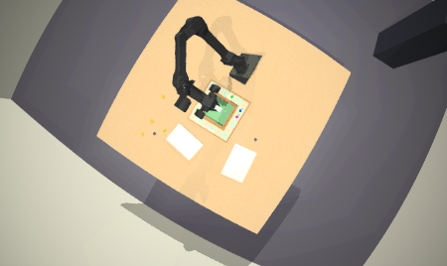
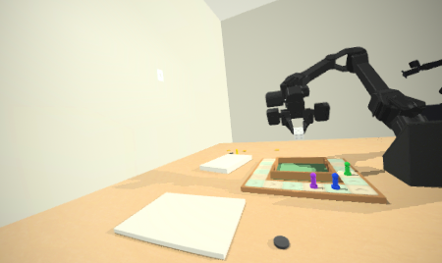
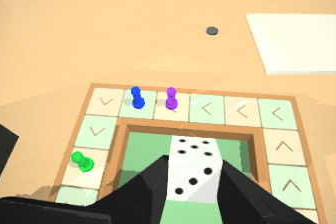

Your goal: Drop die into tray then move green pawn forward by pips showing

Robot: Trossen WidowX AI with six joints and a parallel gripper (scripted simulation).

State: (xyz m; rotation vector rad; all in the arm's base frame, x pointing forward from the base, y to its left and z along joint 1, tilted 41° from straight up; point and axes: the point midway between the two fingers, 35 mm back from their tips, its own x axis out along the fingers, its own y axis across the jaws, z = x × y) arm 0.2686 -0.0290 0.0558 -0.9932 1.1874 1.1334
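The white die lies right at my gripper tip. Also, from my gripper tip: green tray: 12 cm below; purple pawn: 1 cm behind, 11 cm to the left, 10 cm below; green pawn: 11 cm behind, 4 cm to the left, 10 cm below.
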